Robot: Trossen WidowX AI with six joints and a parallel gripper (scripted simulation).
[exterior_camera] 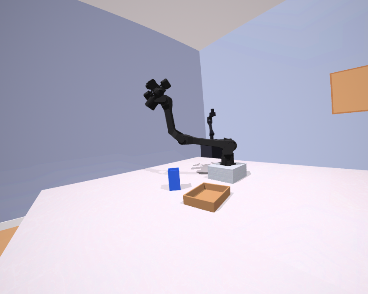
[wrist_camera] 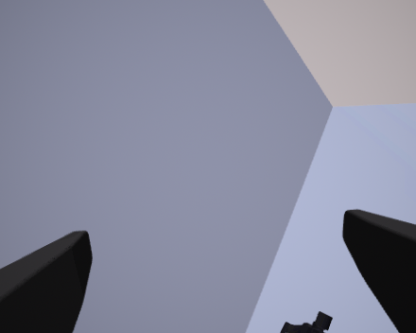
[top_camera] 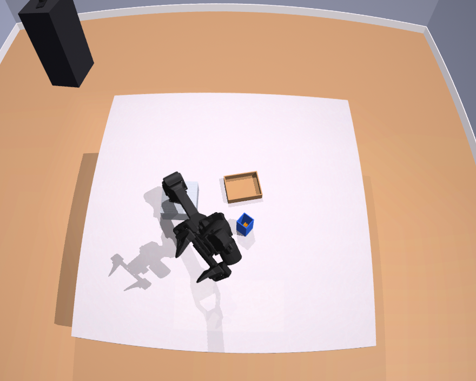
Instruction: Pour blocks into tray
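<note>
My gripper tip is now 90 mm short of the orange block, 370 mm to the right of it and 550 mm above it. From my gripper tip the other things lie so: tall blue square cup (90 mm ahead, 380 mm to the left, 570 mm below).
</note>
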